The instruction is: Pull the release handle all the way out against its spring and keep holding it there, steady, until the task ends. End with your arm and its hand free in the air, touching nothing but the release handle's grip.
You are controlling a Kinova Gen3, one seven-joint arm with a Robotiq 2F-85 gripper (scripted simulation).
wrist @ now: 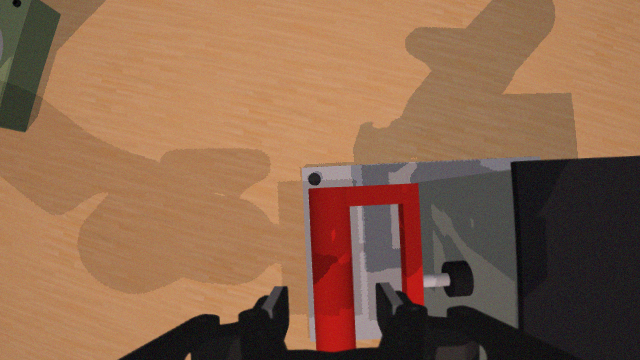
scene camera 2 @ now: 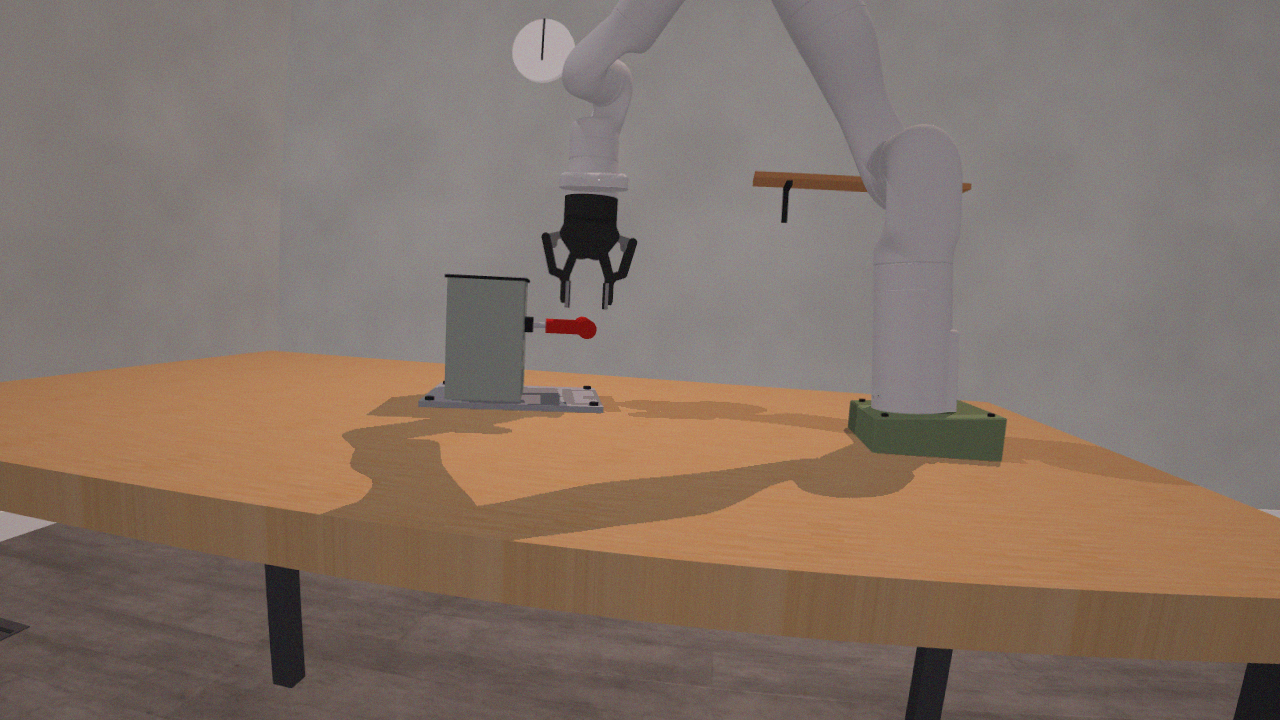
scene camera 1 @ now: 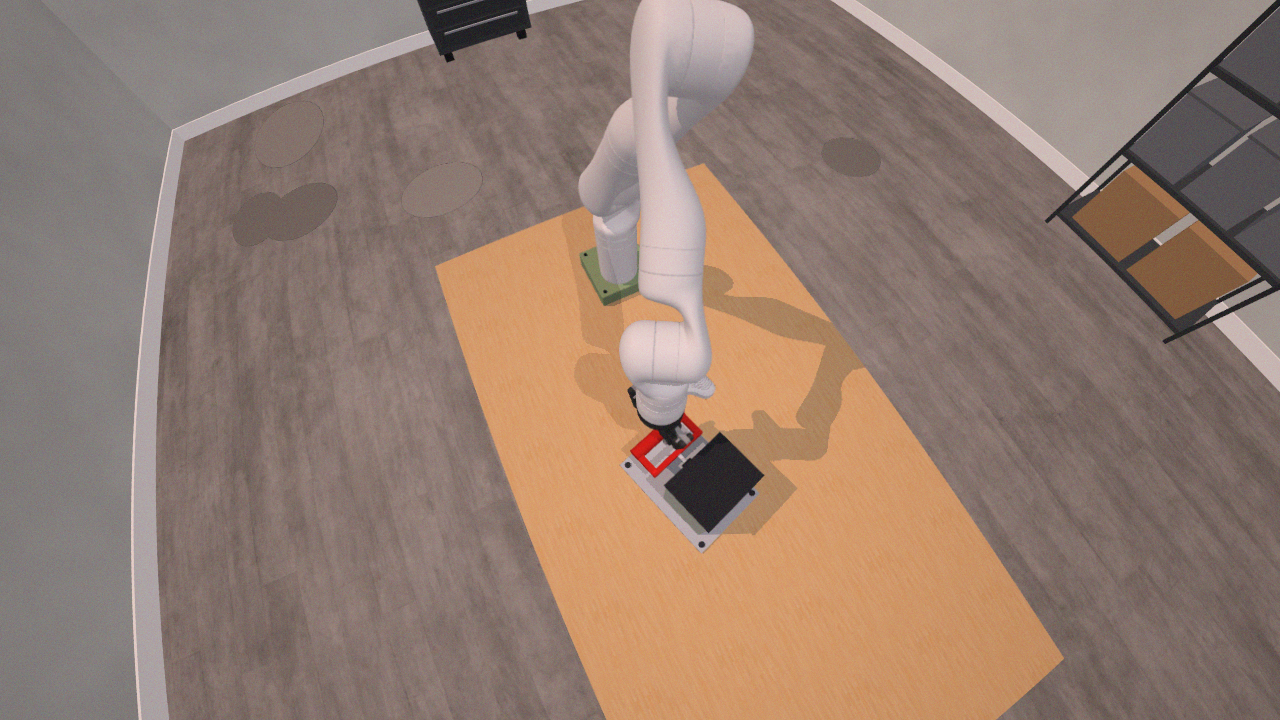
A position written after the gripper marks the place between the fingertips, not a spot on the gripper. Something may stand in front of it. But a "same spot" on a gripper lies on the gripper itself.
gripper: wrist; scene camera 2; scene camera 1 658,430
same spot on red release handle: (wrist: 329,208) = (scene camera 2: 582,320)
same spot on gripper: (scene camera 2: 610,278) = (wrist: 253,309)
